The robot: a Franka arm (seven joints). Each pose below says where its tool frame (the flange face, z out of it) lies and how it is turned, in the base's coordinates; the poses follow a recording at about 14 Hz.
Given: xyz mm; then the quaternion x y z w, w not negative.
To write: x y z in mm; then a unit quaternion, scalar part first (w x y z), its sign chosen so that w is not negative. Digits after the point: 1 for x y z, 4 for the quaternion.
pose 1, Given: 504.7 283.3 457.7 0.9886 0.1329 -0.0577 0.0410
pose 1, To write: 504.7 283.3 457.7 0.0410 0.9886 0.1329 -0.0577
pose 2, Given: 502.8 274.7 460.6 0.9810 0.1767 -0.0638 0.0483
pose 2, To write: 502.8 274.7 460.6 0.0483 0.9810 0.1767 -0.0638
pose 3, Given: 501.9 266.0 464.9 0.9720 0.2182 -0.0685 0.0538
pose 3, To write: 501.9 266.0 464.9 0.0538 0.9720 0.2182 -0.0685
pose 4, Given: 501.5 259.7 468.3 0.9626 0.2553 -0.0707 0.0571
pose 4, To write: 501.5 259.7 468.3 0.0571 0.9626 0.2553 -0.0707
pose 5, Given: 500.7 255.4 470.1 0.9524 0.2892 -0.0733 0.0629
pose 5, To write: 500.7 255.4 470.1 0.0629 0.9524 0.2892 -0.0733
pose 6, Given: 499.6 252.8 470.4 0.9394 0.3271 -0.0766 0.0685
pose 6, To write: 499.6 252.8 470.4 0.0685 0.9394 0.3271 -0.0766
